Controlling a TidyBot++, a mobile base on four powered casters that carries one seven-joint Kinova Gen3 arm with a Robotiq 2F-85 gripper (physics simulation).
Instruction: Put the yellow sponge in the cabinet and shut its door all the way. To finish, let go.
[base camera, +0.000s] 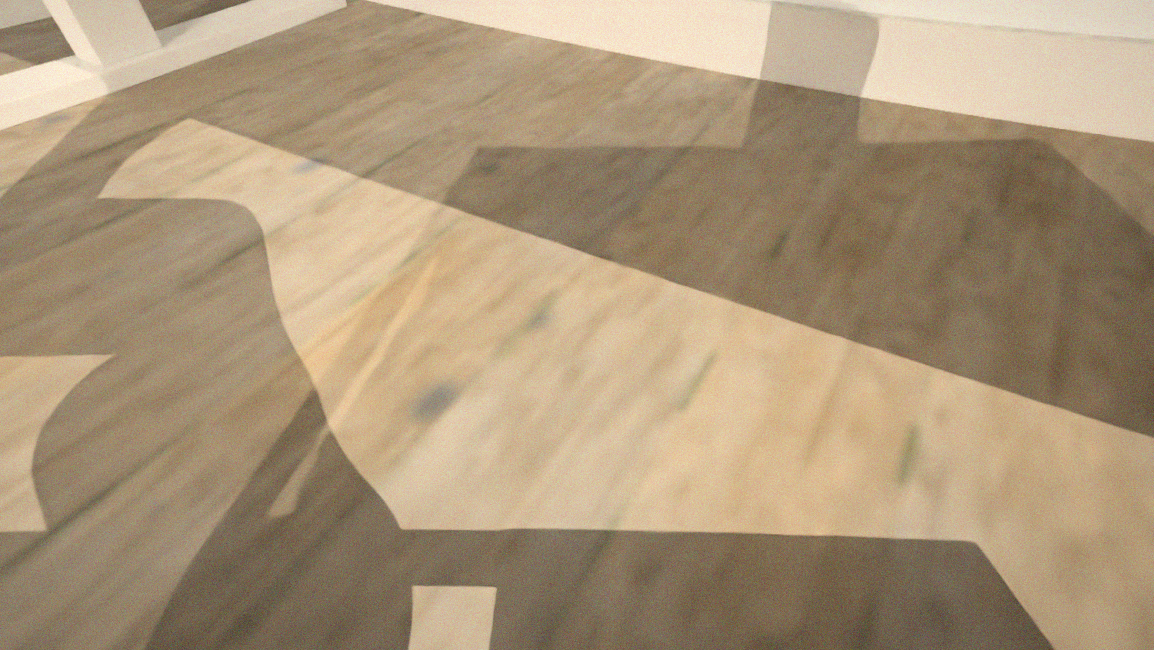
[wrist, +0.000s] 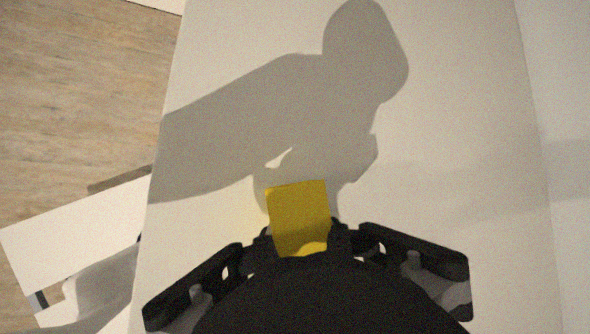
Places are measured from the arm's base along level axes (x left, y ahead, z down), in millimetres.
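Where they show: gripper, fingertip midpoint: (wrist: 299, 226).
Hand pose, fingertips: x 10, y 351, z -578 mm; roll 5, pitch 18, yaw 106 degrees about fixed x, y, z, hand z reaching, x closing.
After its pixels a point has its place.
The yellow sponge (wrist: 300, 215) {y 346, x 30, z -617 mm} is between the two fingers of my gripper (wrist: 299, 226) {y 351, x 10, z -578 mm} in the wrist view. The fingers touch it on both sides, so the gripper is shut on it. Its lower end is hidden behind the black gripper body. The sponge is over a pale, flat surface (wrist: 450, 150) {y 646, x -18, z -553 mm}; whether it touches that surface is hard to tell. The cabinet and its door cannot be made out for certain in either view.
In the base camera view a white beam (base camera: 242, 40) {y 1069, x 520, z 389 mm} with an upright runs at the top left, and a pale wall-like base (base camera: 646, 40) {y 1028, x -68, z 373 mm} runs along the top. Wooden floor (wrist: 75, 100) {y -271, x 850, z 397 mm} (base camera: 565, 403) {y 393, x 18, z 397 mm} shows in both views. The arm's shadow falls across the pale surface.
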